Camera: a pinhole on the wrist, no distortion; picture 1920 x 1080 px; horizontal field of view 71.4 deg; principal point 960.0 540.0 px. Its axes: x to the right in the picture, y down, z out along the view. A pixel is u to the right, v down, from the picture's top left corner.
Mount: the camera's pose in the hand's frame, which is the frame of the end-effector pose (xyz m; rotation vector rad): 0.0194 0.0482 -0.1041 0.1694 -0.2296 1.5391
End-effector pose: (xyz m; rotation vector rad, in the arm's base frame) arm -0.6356 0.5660 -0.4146 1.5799 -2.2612 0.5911
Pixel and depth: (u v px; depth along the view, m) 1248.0 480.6 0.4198
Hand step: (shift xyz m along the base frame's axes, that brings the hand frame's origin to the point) -0.0432 -0.1731 -0.2746
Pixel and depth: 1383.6 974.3 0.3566
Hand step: -0.0363 -0.0239 -0.2922
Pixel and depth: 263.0 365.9 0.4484
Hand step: 0.2500 -0.2708 -0.1645
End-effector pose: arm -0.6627 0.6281 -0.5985 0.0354 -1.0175 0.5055
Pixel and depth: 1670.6 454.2 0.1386
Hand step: -0.0646 0.0713 0.0287
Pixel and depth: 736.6 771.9 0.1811
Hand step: -0.0476 -0.0467 0.0222
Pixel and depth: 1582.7 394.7 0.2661
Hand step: -0.1747 0.0562 0.1114
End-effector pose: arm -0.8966 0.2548 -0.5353 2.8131 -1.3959 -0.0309
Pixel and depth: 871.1 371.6 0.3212
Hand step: 0.0677 -0.0024 -0.2038
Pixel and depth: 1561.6 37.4 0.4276
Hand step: -0.0038 -0.2034 -0.3652
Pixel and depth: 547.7 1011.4 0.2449
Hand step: 0.0178 0.1141 -0.1100
